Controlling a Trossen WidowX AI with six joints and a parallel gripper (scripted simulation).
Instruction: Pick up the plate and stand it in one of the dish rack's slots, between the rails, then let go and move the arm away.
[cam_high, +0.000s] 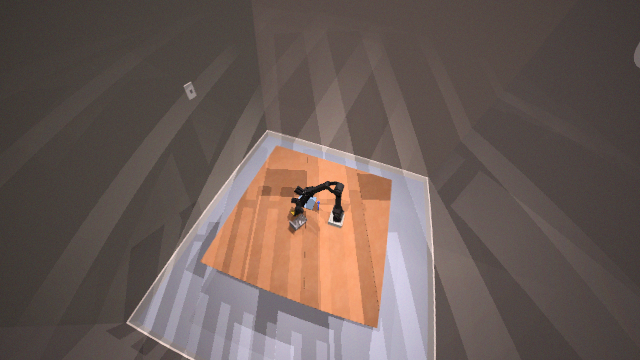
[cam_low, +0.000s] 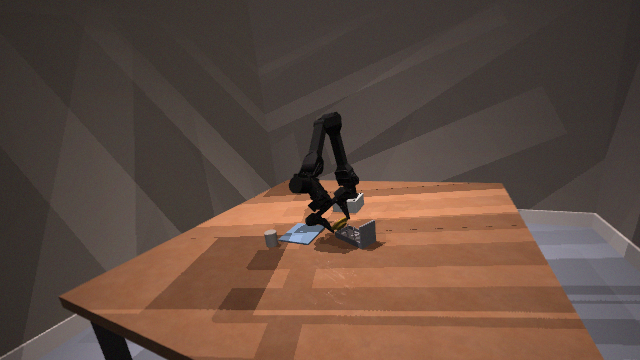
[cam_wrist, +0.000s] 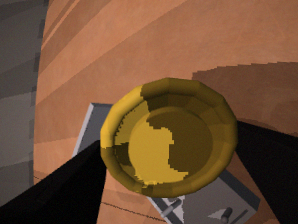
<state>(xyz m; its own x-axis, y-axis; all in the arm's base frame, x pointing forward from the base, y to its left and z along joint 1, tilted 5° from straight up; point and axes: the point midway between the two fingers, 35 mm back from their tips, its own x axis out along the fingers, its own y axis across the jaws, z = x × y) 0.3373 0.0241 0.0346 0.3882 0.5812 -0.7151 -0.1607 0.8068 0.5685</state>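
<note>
Now: the dish rack 5 cm below my gripper tip, 5 cm behind it and 3 cm to the left of it. Also, from my gripper tip: yellow plate (1 cm to the right, 1 cm above); then blue utensil (18 cm behind, 17 cm to the right, 7 cm below); then light blue mat (18 cm to the right, 7 cm below, 7 cm behind).
</note>
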